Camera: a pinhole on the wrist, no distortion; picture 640 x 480 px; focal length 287.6 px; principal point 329.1 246.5 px. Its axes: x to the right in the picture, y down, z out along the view. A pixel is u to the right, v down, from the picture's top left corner.
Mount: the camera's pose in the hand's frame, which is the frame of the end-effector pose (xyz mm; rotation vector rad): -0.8 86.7 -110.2 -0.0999 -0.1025 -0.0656
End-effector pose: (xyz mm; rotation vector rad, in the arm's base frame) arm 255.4 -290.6 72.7 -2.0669 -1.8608 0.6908
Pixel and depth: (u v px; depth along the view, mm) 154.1 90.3 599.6
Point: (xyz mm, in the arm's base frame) -147.9 -761.0 -181.0
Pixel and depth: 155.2 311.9 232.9
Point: 340.5 -482.3 -72.7
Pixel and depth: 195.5 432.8 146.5
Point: 412.1 -394.6 -31.3
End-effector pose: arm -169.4 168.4 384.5 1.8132 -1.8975 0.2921
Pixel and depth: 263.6 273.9 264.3
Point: -338.5 187.3 247.0
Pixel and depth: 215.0 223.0 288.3
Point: -301.8 224.5 190.8
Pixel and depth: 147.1 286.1 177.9
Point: -314.1 268.3 302.3
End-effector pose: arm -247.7 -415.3 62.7 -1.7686 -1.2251 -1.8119
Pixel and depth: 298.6 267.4 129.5
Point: -151.2 -475.8 73.7
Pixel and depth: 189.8 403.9 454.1
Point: 276.7 -503.6 -71.9
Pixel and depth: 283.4 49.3 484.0
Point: -106.7 -60.6 -194.2
